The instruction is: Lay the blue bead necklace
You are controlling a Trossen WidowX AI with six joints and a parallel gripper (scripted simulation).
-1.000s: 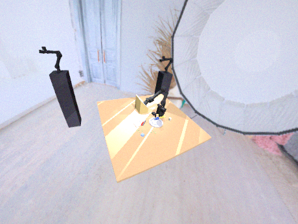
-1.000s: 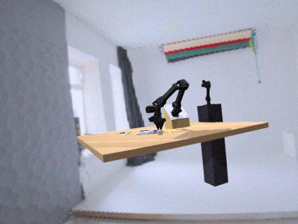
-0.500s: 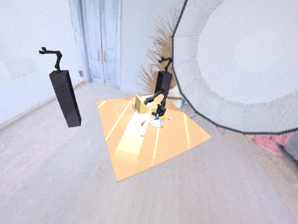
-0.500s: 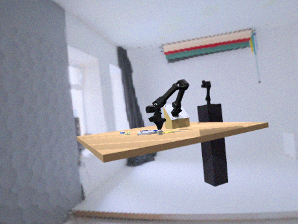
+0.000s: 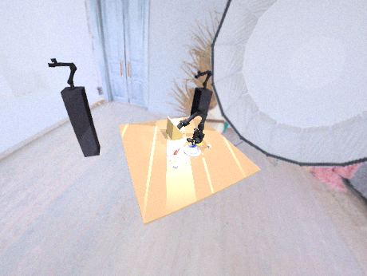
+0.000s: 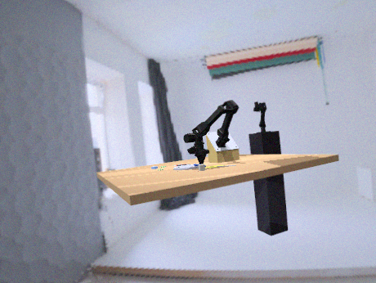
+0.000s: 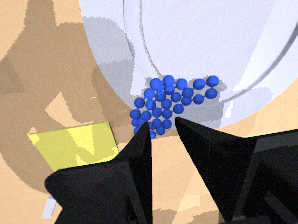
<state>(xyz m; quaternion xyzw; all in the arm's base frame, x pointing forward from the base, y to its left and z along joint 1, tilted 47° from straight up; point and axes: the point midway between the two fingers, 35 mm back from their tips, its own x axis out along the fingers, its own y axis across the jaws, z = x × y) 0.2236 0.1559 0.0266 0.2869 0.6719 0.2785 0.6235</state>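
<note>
My gripper tip is 80 mm short of the round bead board, 60 mm to the left of it and 10 mm above it. From my gripper tip the other things lie so: yellow flat piece (100 mm to the left, 50 mm behind, 20 mm below); grey-white stick (170 mm to the left, 90 mm behind, 10 mm below); white cylinder (180 mm to the left, 80 mm ahead).
</note>
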